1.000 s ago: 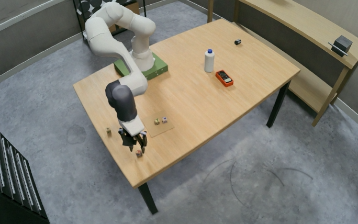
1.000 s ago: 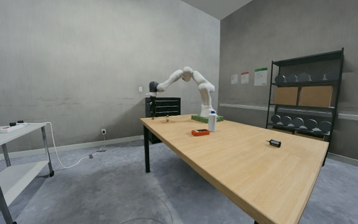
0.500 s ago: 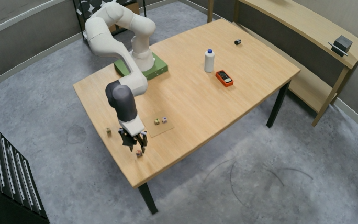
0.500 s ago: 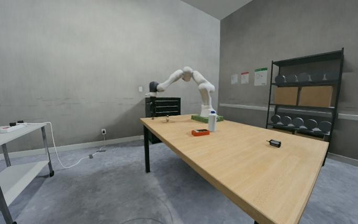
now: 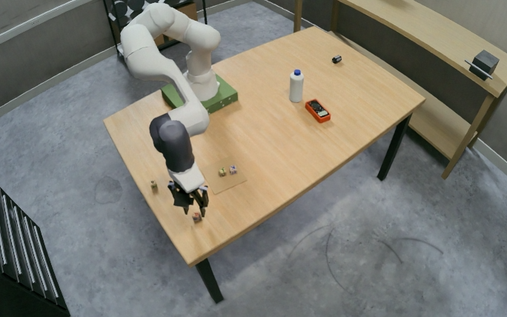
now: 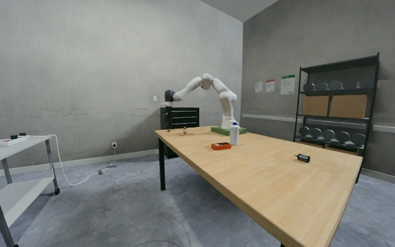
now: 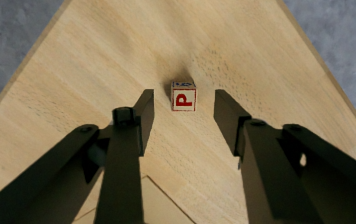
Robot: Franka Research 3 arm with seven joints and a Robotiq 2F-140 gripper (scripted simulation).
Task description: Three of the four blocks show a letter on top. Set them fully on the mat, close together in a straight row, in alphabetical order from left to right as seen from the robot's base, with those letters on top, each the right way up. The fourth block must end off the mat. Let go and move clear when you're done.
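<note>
Right now my hand is 110 mm past the block, 190 mm to the right of it and 50 mm above it. Round my hand: white bottle (280 mm behind, 710 mm to the left, 20 mm above); then tan mat (110 mm behind, 190 mm to the left, 60 mm below); then orange meter (140 mm behind, 730 mm to the left, 50 mm below).
</note>
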